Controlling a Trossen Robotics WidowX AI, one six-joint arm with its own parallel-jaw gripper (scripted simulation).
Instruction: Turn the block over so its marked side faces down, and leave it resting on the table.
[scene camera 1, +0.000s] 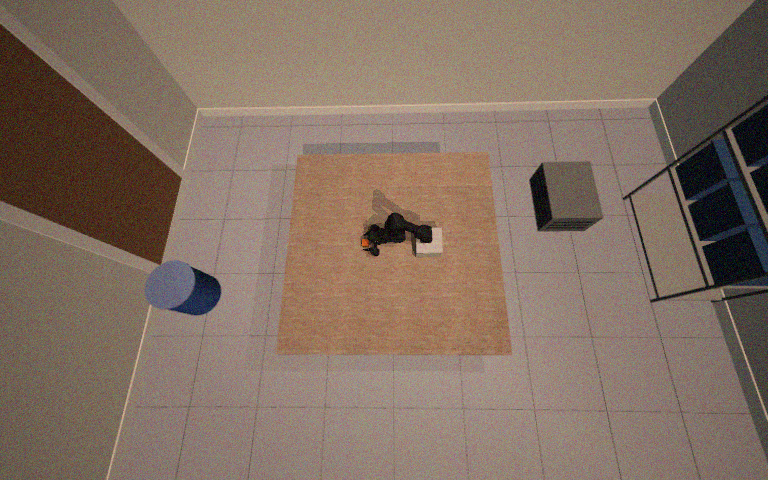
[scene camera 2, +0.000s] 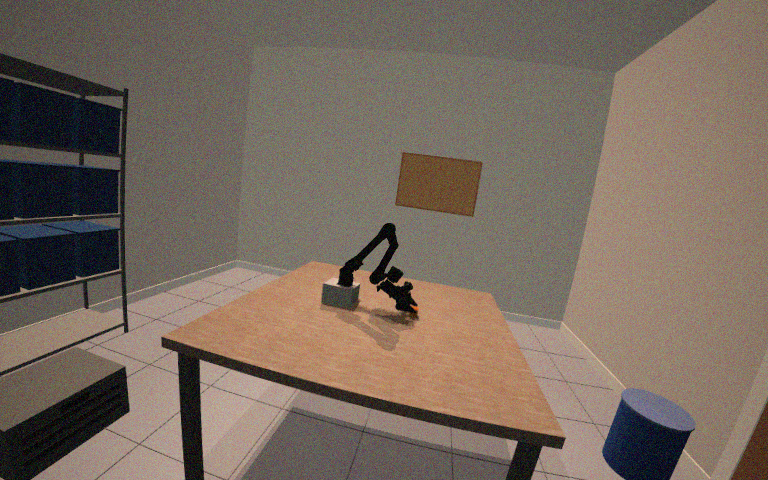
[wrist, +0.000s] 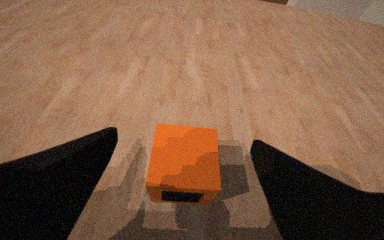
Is my gripper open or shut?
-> Open.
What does my gripper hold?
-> Nothing.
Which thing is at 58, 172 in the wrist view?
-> My gripper.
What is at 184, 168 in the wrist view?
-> An orange block.
